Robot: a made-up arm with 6 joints.
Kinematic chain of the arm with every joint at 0, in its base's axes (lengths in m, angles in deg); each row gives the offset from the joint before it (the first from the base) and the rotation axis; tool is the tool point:
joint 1: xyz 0 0 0.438 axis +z
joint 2: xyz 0 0 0 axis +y
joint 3: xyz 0 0 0.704 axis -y
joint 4: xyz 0 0 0 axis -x
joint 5: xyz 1.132 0 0 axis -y
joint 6: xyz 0 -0.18 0 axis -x
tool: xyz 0 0 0
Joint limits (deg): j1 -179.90..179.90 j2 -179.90..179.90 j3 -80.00..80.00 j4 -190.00..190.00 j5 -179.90..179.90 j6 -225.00..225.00
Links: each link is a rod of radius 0.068 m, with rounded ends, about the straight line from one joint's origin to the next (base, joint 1, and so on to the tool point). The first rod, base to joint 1, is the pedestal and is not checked.
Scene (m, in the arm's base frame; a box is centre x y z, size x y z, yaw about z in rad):
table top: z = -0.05
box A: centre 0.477 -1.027 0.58 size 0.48 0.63 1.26 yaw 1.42
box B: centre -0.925 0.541 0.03 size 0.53 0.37 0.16 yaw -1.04
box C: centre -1.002 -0.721 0.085 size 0.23 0.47 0.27 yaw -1
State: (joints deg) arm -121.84 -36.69 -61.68 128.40 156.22 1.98
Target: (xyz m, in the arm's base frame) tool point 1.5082 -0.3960 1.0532
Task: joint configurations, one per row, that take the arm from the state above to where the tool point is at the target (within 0.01 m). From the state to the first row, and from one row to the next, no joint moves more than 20 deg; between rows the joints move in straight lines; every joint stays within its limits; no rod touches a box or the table.
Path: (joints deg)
1: -115.94 -55.33 -53.56 120.89 141.12 17.71
2: -110.04 -73.96 -45.43 113.37 126.02 33.45
3: -104.14 -92.60 -37.31 105.86 110.93 49.18
4: -98.24 -111.23 -29.19 98.34 95.83 64.91
5: -88.30 -92.81 -21.62 102.00 103.38 57.05
6: -78.36 -74.38 -14.05 105.65 110.93 49.18
7: -68.43 -55.96 -6.49 109.31 118.47 41.31
8: -58.49 -37.53 1.08 112.97 126.02 33.45
9: -48.56 -19.11 8.64 116.62 133.57 25.58
10: -38.62 -0.68 16.21 120.28 141.12 17.71
11: -28.69 17.74 23.77 123.94 148.67 9.85
12: -18.75 36.17 31.34 127.59 156.22 1.98

